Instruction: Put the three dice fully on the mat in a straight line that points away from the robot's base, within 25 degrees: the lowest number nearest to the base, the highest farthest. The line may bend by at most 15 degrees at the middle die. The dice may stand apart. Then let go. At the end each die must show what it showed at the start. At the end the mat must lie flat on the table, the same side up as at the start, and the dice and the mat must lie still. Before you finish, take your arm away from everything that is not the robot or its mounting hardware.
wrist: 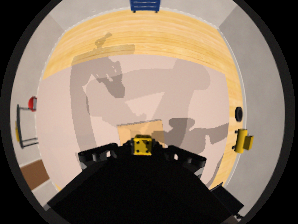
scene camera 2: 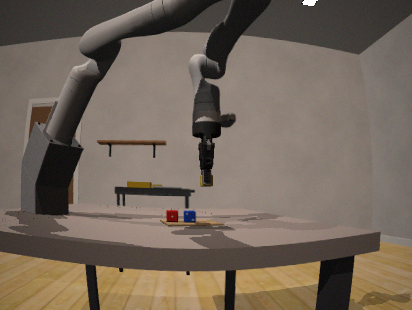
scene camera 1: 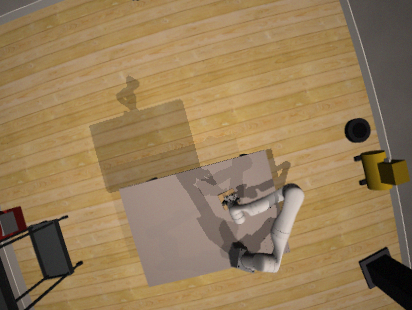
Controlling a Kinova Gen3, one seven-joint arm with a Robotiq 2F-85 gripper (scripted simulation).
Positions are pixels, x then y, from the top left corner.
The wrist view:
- my gripper: 143,143
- tan mat: 155,129
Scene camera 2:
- my gripper: 206,184
